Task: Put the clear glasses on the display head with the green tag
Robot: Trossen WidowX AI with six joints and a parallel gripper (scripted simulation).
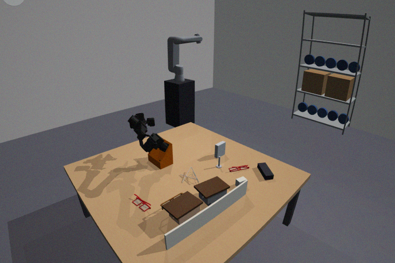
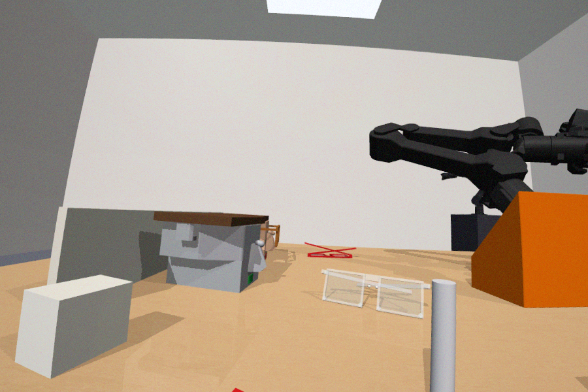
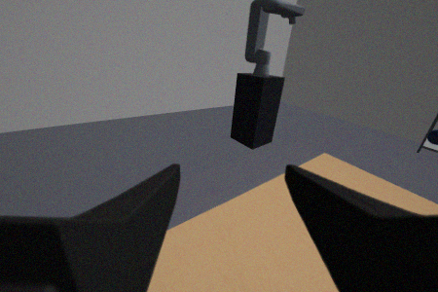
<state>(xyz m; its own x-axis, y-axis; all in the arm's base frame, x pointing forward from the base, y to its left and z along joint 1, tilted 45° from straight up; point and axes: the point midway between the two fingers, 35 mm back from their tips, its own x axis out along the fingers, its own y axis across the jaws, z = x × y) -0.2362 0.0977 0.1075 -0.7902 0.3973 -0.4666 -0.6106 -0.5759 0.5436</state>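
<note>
My gripper tip is now 590 mm short of the grey stand post, 240 mm above it and 220 mm to the right of it. Round my gripper tip: grey display head: 760 mm ahead, 200 mm below, 90 mm to the right; then white block: 830 mm ahead, 240 mm below, 140 mm to the left; then white panel: 880 mm ahead, 210 mm to the right, 210 mm below.
</note>
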